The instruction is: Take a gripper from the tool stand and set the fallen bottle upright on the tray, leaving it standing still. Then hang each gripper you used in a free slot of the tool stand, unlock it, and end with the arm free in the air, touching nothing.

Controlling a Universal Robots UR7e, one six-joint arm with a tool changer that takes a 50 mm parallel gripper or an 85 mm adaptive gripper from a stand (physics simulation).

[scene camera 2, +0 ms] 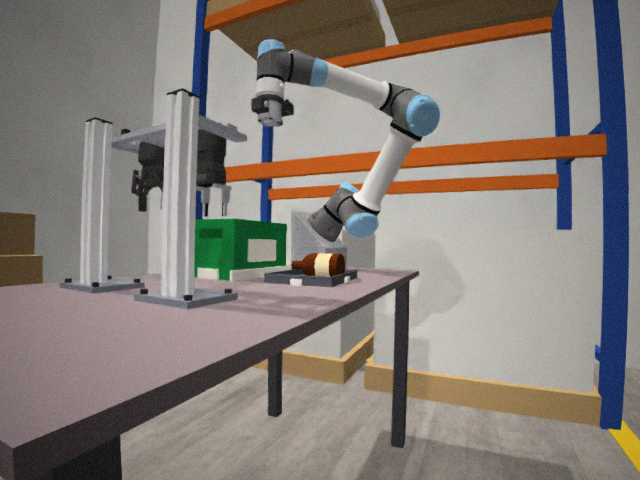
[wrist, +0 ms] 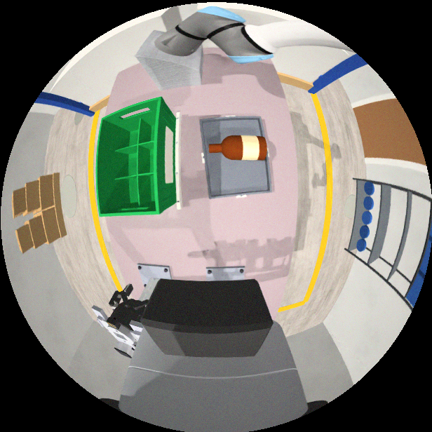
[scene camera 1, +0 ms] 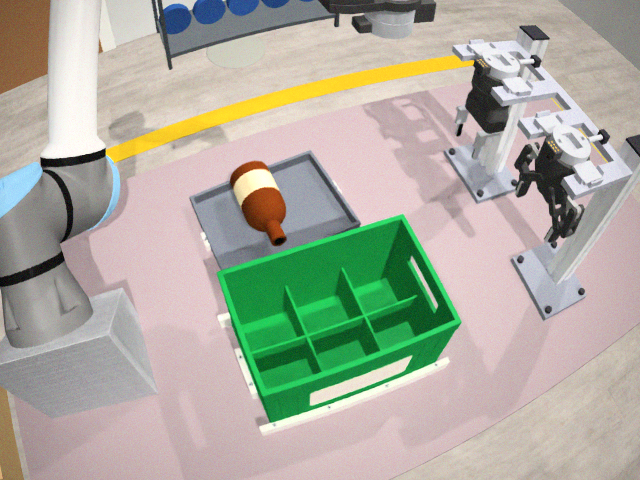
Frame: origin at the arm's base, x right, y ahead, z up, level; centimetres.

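Where they show: hand, its tool point: (scene camera 2: 269, 121); arm's base, origin of its link: (scene camera 2: 321, 229) (scene camera 1: 51, 326).
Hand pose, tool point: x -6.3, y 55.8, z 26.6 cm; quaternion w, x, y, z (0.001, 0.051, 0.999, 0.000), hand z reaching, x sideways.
Things, the pixels of their centre, and the offset from my tool point.
- brown bottle, middle of its body: (scene camera 1: 263, 206) (scene camera 2: 316, 265) dx -8.0, dy -15.4, dz -39.1 cm
- grey tray, middle of its body: (scene camera 1: 271, 212) (scene camera 2: 314, 276) dx -8.1, dy -13.9, dz -42.1 cm
- green crate, middle of its body: (scene camera 1: 335, 327) (scene camera 2: 240, 248) dx +19.3, dy -15.8, dz -34.6 cm
The brown bottle (scene camera 1: 258, 198) (scene camera 2: 323, 264) (wrist: 245, 148) with a cream label lies on its side in the grey tray (scene camera 1: 320, 196) (scene camera 2: 310, 280) (wrist: 235, 182), its neck toward the crate. The tool stand (scene camera 1: 599, 222) (scene camera 2: 178, 196) (wrist: 225, 273) holds both grippers. The parallel gripper (scene camera 1: 468, 142) (scene camera 2: 216, 206) hangs there with its fingers apart and empty. The adaptive gripper (scene camera 1: 536, 215) hangs in another slot, its fingers also spread and empty. The arm's tool changer (scene camera 2: 270, 116) carries no gripper. It is high in the air, apart from the stand and the tray.
A green crate (scene camera 1: 336, 248) (scene camera 2: 240, 248) (wrist: 167, 110) with compartments stands beside the tray, between white rails. The arm's base block (scene camera 1: 56, 377) (wrist: 172, 65) is at the table's far end from the stand. A shelf with blue round items (wrist: 385, 215) stands beyond the yellow floor line.
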